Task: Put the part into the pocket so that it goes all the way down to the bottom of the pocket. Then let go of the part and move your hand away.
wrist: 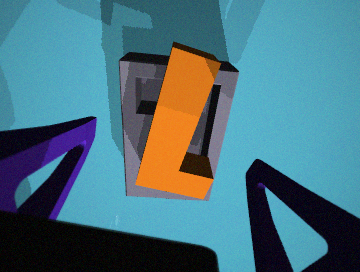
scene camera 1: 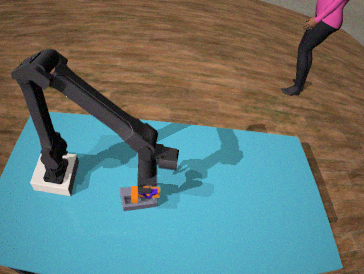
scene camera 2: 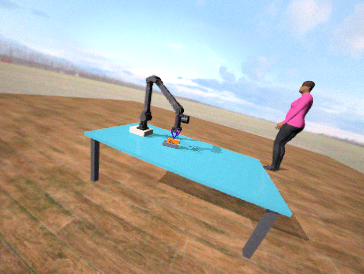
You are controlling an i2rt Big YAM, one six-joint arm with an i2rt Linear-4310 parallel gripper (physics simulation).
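Places are measured from the arm's base along level axes (x ahead, y left, z up), in centimetres.
Pixels of known places: gripper, fingertip midpoint: (wrist: 178,147) (scene camera 1: 147,187) (scene camera 2: 175,137); arm's base at its link origin: (scene camera 1: 56,171) (scene camera 2: 142,128).
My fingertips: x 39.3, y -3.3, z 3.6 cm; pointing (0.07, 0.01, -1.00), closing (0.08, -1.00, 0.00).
Observation:
For each thing: its top centre in the pictures, then the offset to it from my fingertips. Level surfaces: height alone.
- orange L-shaped part at its top centre: (wrist: 191,139) (scene camera 1: 145,193) (scene camera 2: 173,140) dx -0.6, dy -1.3, dz -2.6 cm
- grey block with the pocket, top centre: (wrist: 172,145) (scene camera 1: 138,195) (scene camera 2: 170,142) dx -3.4, dy -0.9, dz -5.6 cm
- blue table at its surface level: dz -9.2 cm
The orange L-shaped part (scene camera 1: 134,195) (scene camera 2: 173,142) (wrist: 172,120) lies askew across the top of the grey block with the pocket (scene camera 1: 141,205) (scene camera 2: 170,145) (wrist: 130,130). In the wrist view its long arm is turned relative to the pocket and its far end overlaps the far rim; the foot of the L lies over the near rim. Parts of the pocket's dark inside show on both sides of it. My gripper (scene camera 1: 149,194) (scene camera 2: 175,134) (wrist: 178,147) is open and empty above the part, its purple fingers wide apart, one on each side. The part's underside is hidden.
The arm stands on a white base (scene camera 1: 49,188) (scene camera 2: 139,132) to the left of the block on the blue table (scene camera 1: 225,225) (scene camera 2: 215,175). A person in a pink top (scene camera 1: 331,12) (scene camera 2: 299,111) stands on the floor beyond the table.

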